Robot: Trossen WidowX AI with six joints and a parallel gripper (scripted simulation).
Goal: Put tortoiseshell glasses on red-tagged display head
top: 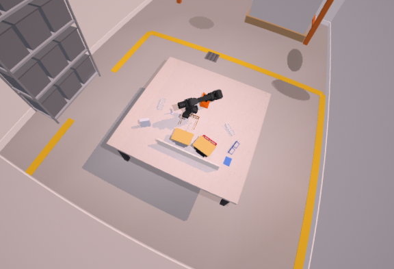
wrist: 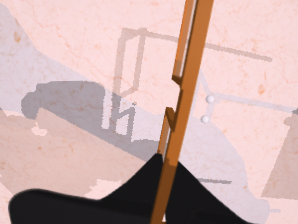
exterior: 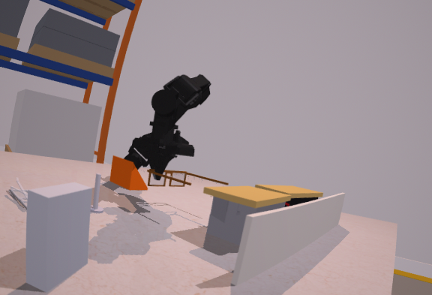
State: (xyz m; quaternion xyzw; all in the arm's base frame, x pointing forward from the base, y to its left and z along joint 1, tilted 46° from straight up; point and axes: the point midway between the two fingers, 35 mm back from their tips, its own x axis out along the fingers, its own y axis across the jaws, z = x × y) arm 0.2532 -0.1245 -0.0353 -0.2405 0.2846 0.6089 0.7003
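Right now the display head is 230 mm ahead of my gripper tip, 20 mm to the left of it and 20 mm below it. From my gripper tip the other things lie so: white panel (390 mm ahead, 100 mm to the left, 30 mm below); grey block (370 mm to the right, 190 mm ahead, 20 mm below); grey stand (170 mm to the right, 60 mm below, 20 mm behind).
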